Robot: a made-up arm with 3 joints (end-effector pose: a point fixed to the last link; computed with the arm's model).
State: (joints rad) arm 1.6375 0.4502 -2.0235
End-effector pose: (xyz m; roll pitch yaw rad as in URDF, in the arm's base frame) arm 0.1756 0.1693 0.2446 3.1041 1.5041 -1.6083
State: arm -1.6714 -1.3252 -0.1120
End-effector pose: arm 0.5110 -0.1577 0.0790 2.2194 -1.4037 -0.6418
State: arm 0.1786 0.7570 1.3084
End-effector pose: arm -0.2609 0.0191 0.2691 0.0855 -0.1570 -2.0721
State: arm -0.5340 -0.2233 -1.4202
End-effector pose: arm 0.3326 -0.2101 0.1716 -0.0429 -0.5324 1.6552
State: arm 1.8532 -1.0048 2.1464
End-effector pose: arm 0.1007 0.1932 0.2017 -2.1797 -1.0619 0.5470
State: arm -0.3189 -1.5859 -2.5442
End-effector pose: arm 0.1529 0.1242 0.3195 -0.1796 0.2649 -2.1771
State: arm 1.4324 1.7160 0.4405
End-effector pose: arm -0.3241 0.1882 -0.0812 1.3240 -0.9708 -2.9366
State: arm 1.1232 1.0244 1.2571
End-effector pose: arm -0.2766 0.1770 0.1109 0.9364 -0.7522 -2.6757
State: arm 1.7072 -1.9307 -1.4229
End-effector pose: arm 0.2625 0.1109 -0.2586 1.7103 -0.2100 3.1123
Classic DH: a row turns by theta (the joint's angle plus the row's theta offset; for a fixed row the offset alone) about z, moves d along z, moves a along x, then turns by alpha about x. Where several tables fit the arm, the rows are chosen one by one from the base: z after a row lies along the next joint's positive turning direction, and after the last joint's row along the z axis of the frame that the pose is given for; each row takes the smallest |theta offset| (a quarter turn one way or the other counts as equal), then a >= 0, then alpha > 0; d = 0 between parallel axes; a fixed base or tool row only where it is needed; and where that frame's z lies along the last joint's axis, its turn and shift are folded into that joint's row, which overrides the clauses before.
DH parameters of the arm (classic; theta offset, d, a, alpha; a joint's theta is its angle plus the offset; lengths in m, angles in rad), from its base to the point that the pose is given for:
base (fixed): -1.5708 0.11 0 1.5708
joint 1: 0 -0.08 -0.07 1.5708
joint 2: 0 0 0.24 0
joint 3: 0 0 0.2 3.1416
tool (fixed): 1.5708 0.16 0 0

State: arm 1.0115 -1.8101 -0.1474
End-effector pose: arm 0.4984 0.2430 0.0234 0.5422 0.9028 2.2254
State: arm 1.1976 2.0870 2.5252
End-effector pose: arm 0.0703 0.2250 -0.0258 0.2501 1.1850 1.8398
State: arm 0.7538 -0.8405 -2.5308
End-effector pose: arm 0.2133 0.1858 0.1550 0.7405 -0.1565 -2.9727
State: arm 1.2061 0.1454 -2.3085
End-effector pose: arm 0.2112 0.1296 0.2192 0.9710 0.8869 2.6542
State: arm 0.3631 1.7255 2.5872
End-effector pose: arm 0.0271 0.2296 0.1939 0.1468 0.3333 1.9952
